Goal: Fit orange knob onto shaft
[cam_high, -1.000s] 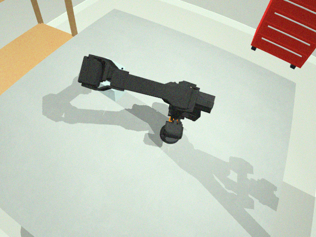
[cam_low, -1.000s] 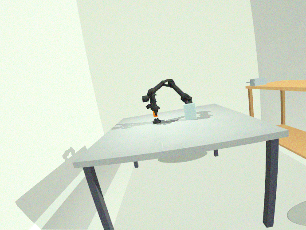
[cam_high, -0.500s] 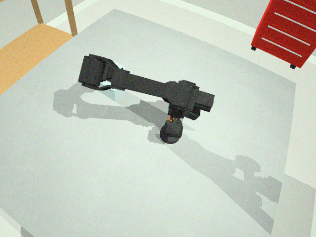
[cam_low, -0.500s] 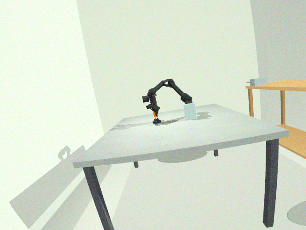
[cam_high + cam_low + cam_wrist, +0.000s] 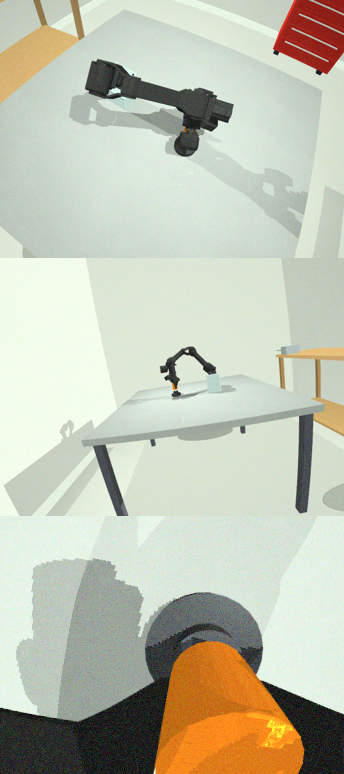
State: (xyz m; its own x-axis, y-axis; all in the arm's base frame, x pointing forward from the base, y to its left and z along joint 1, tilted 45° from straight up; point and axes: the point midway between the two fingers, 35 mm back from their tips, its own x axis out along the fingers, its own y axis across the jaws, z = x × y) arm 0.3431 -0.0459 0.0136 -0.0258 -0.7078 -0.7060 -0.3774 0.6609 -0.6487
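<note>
Right now the round pedestal is 4 cm below my gripper tip. Also, from my gripper tip: orange knob (3 cm above).
</note>
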